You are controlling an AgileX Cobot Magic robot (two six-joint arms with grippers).
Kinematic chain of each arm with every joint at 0, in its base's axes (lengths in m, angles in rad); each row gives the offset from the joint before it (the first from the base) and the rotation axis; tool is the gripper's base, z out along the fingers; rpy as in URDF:
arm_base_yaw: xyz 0 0 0.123 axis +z
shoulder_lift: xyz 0 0 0 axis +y
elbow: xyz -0.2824 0 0.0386 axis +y
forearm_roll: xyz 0.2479 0 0.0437 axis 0.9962 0 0.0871
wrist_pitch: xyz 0 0 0 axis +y
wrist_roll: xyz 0.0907 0 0.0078 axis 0.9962 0 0.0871
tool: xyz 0 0 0 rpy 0 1.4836 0
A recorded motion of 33 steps. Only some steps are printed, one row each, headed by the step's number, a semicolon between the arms.
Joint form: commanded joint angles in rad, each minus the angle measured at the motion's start. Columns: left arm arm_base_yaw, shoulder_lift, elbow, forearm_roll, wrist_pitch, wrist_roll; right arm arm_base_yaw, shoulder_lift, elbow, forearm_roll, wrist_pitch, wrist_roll.
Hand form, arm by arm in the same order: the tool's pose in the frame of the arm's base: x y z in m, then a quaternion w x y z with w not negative. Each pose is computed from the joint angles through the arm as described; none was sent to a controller.
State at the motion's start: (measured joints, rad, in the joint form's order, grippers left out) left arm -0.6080 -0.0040 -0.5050 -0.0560 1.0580 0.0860; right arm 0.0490 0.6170 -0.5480 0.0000 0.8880 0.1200
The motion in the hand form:
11: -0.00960 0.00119 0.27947 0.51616 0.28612 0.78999 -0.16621; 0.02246 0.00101 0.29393 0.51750 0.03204 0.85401 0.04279
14: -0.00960 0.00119 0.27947 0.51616 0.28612 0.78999 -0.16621; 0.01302 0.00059 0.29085 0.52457 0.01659 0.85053 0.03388
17: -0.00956 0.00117 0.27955 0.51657 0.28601 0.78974 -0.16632; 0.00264 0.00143 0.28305 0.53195 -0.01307 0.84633 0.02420
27: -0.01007 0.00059 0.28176 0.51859 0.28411 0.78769 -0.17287; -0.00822 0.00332 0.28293 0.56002 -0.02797 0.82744 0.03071
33: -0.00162 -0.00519 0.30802 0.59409 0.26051 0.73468 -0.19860; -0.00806 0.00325 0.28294 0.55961 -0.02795 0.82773 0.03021
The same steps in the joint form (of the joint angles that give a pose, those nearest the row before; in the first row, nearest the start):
11: 0.0030 -0.0220 0.0020 -0.0010 -0.0160 0.0010; -0.0040 -0.4620 0.0190 0.0000 0.0520 0.0000
14: 0.0030 -0.0220 0.0020 -0.0010 -0.0160 0.0010; -0.0041 -0.5130 0.0240 0.0001 0.0830 -0.0361
17: 0.0030 -0.0220 0.0020 -0.0010 -0.0170 0.0010; -0.0040 -0.5810 0.0440 0.0171 0.1150 -0.1061
27: 0.0030 -0.0190 -0.0040 -0.0110 -0.0230 -0.0020; -0.0040 -0.6480 0.0440 0.0480 0.1150 -0.1410
33: 0.0030 0.0260 -0.0310 -0.0220 -0.2380 -0.0020; -0.0040 -0.6470 0.0440 0.0470 0.1150 -0.1410

